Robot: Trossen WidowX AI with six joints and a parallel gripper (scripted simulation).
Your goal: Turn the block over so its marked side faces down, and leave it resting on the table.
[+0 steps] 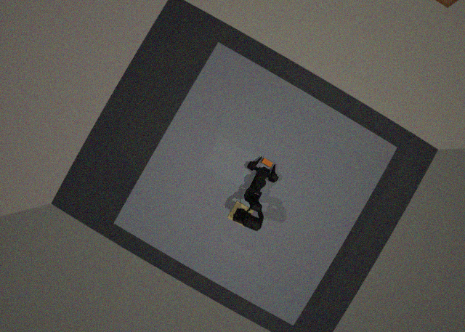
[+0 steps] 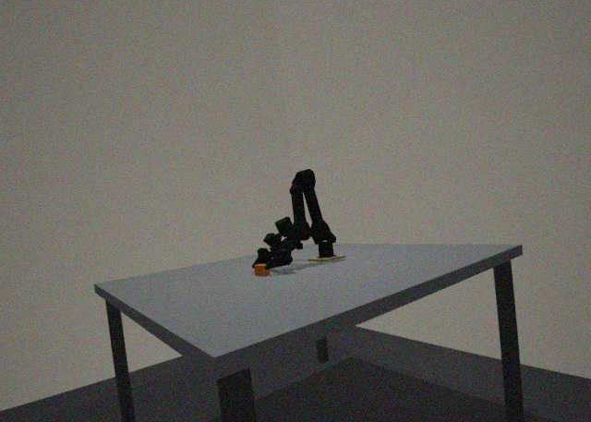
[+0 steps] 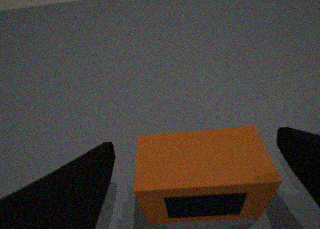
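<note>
The orange block lies 20 mm behind my gripper tip and 10 mm below it.
</note>
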